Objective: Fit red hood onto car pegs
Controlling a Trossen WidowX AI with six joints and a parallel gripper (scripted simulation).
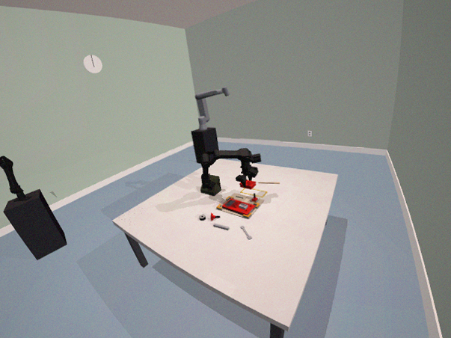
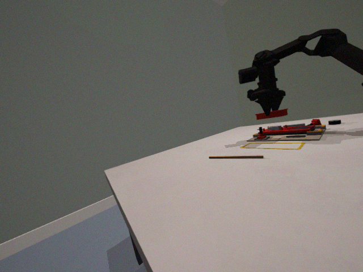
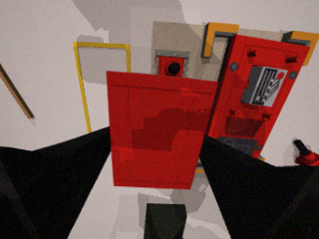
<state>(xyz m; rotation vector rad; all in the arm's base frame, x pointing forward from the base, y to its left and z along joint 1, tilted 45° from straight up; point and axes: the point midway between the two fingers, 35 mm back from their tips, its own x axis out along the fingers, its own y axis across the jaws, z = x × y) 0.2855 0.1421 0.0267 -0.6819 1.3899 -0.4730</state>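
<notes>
Now: gripper tip 13 cm to the left of the grey engine block, 9 cm above it and 6 cm short of it. Also, from my gripper tip: wrench: 30 cm to the right, 20 cm ahead, 11 cm below; then red hood: 1 cm above; then thin wooden stick: 26 cm to the left, 11 cm below, 1 cm ahead.
</notes>
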